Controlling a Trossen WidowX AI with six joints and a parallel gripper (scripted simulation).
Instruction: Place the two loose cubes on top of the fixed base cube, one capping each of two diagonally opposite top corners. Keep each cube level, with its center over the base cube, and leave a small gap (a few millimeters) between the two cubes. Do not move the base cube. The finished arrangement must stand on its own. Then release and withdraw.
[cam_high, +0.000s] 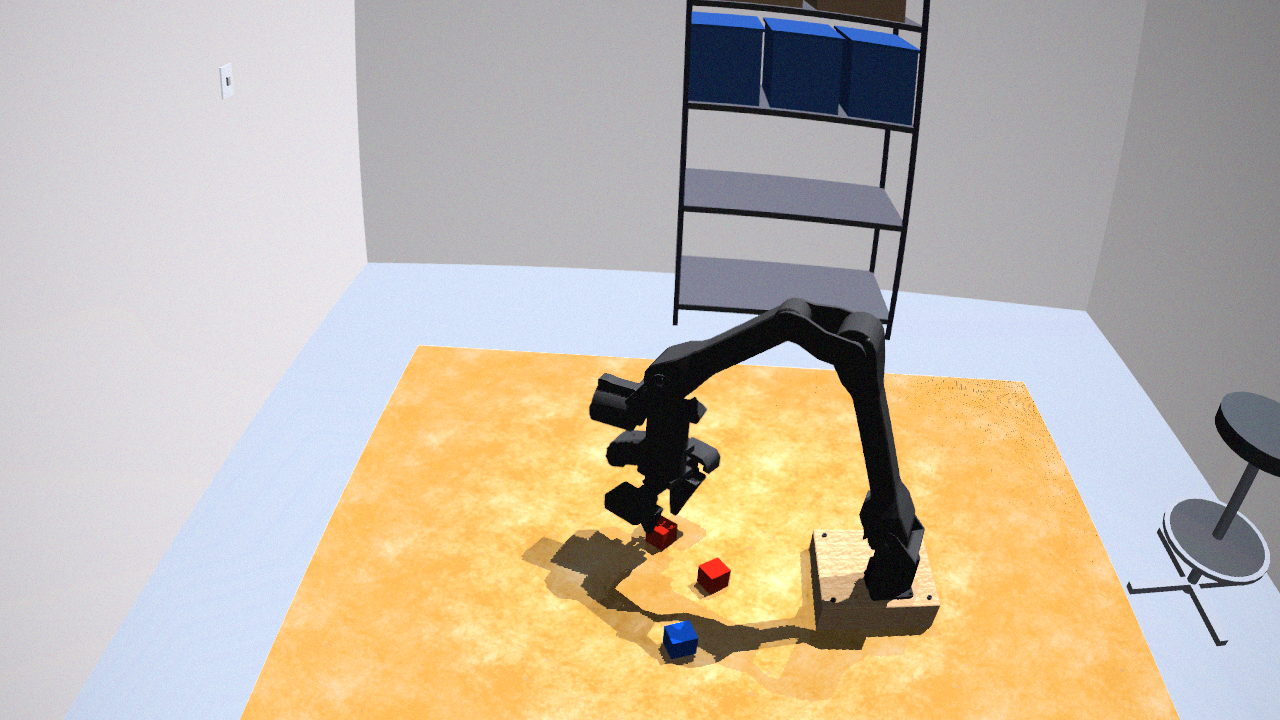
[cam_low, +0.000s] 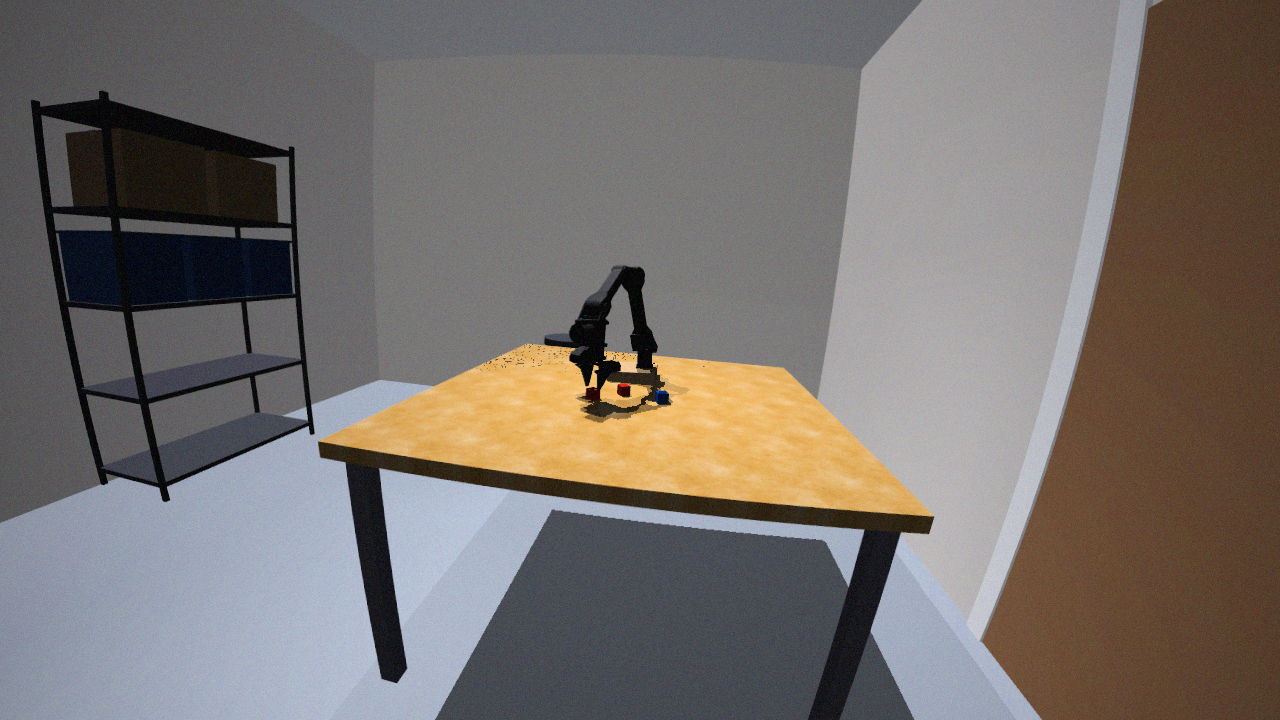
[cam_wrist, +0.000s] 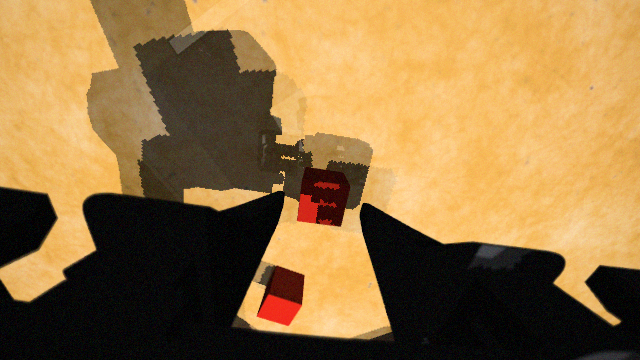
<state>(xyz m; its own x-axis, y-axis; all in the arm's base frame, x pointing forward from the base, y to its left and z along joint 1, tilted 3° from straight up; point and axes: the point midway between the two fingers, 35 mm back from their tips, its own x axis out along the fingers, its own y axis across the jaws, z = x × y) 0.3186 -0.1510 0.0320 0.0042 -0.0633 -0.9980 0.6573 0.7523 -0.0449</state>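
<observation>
The blue cube lies 22 cm to the left of my gripper tip, 2 cm below it and 2 cm behind it.
</observation>
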